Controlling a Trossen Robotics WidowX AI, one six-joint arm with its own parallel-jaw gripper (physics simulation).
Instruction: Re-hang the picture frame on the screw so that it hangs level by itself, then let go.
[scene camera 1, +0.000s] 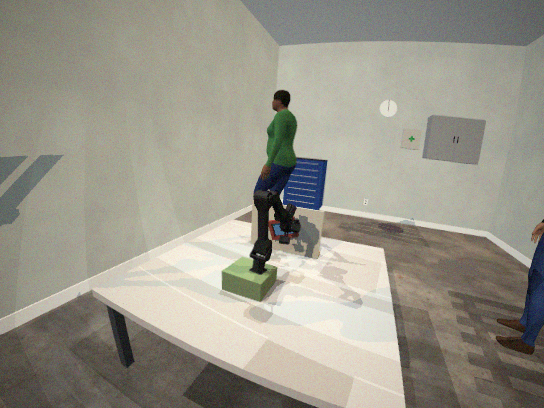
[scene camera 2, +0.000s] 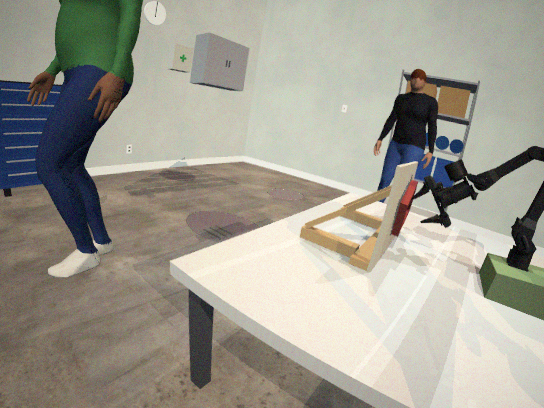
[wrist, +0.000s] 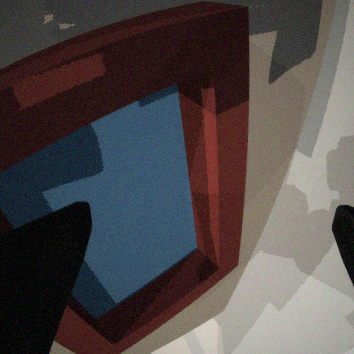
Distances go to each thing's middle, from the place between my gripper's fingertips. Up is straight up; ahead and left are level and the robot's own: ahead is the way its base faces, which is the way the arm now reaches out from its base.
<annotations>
The upright beige board (scene camera 1: 307, 243) lies 60 mm ahead of my hand and 40 mm to the left of it. Also, from my hand: wooden stand (scene camera 2: 360, 257) 190 mm ahead, 60 mm to the left, 40 mm below.
</annotations>
